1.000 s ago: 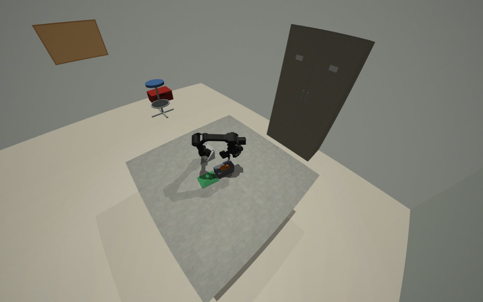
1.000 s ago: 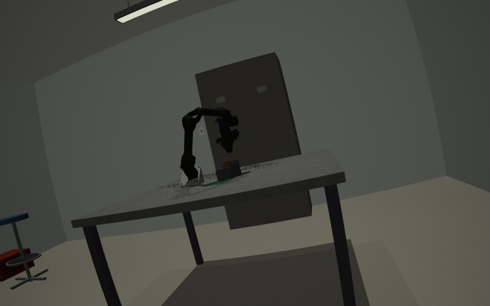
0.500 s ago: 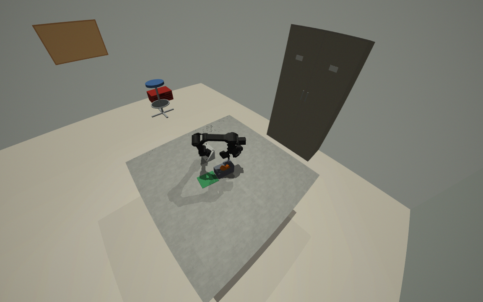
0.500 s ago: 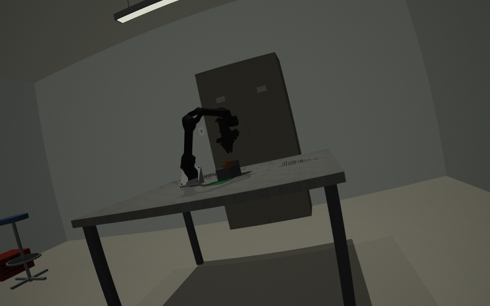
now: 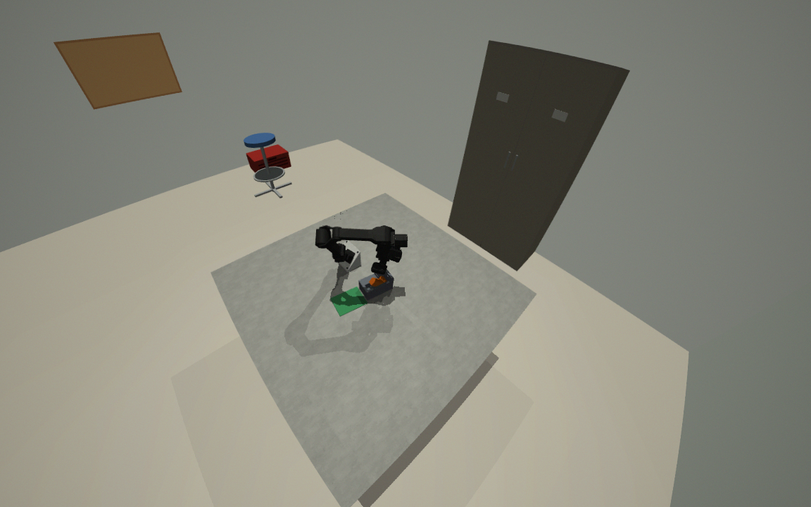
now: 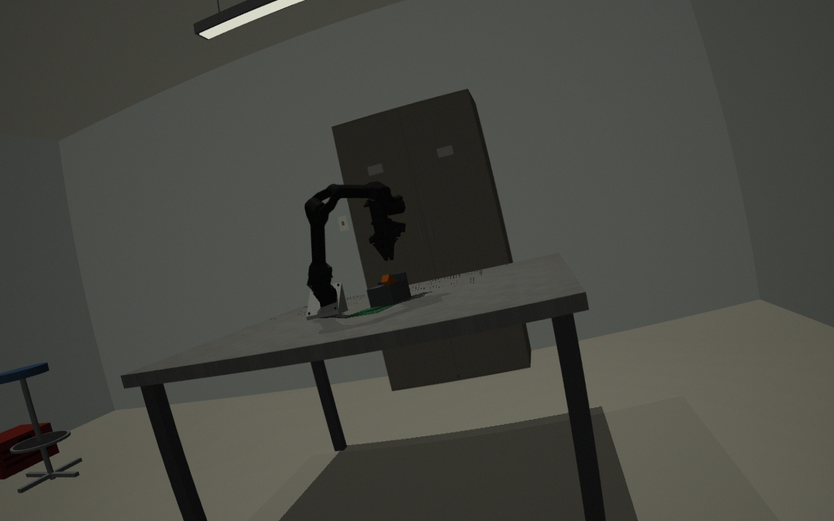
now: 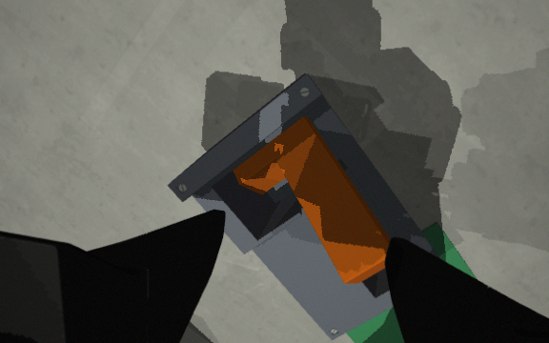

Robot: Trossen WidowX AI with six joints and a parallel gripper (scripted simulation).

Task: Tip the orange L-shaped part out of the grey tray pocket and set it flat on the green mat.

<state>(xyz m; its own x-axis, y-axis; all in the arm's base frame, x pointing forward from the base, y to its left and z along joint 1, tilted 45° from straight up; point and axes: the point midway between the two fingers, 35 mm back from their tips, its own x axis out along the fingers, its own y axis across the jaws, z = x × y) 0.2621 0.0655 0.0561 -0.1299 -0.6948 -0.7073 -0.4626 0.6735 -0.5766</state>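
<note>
My gripper tip is 100 mm above the orange L-shaped part, 20 mm past it and 10 mm to the left of it. The rest, counted from my gripper tip: green mat: 180 mm to the right, 160 mm below, 60 mm behind.
</note>
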